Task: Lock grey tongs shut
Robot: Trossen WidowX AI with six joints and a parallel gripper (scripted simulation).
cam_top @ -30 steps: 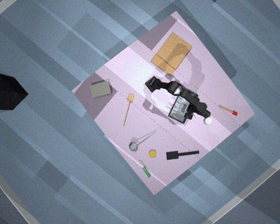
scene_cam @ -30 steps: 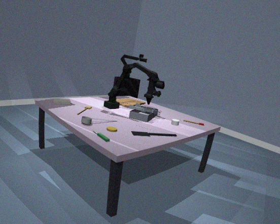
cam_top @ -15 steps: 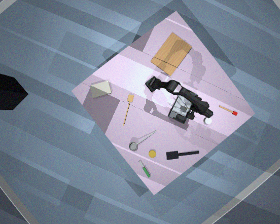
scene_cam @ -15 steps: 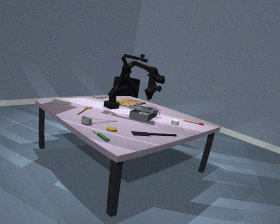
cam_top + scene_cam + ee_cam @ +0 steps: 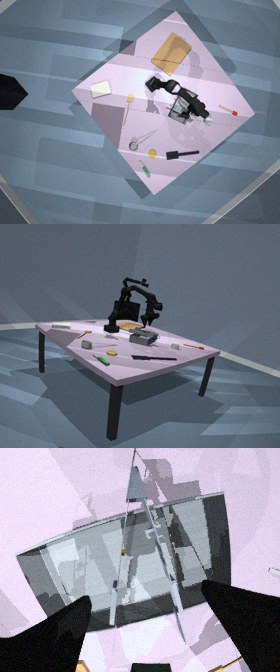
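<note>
Right now the yellow tab is 6 cm below my gripper tip, 2 cm to the left of it and 2 cm ahead of it. Round my gripper tip: black spatula (32 cm ahead, 31 cm to the right, 13 cm below); then roasting tin (10 cm below, 2 cm behind, 1 cm to the left); then white cup (25 cm ahead, 11 cm below, 10 cm to the left).
</note>
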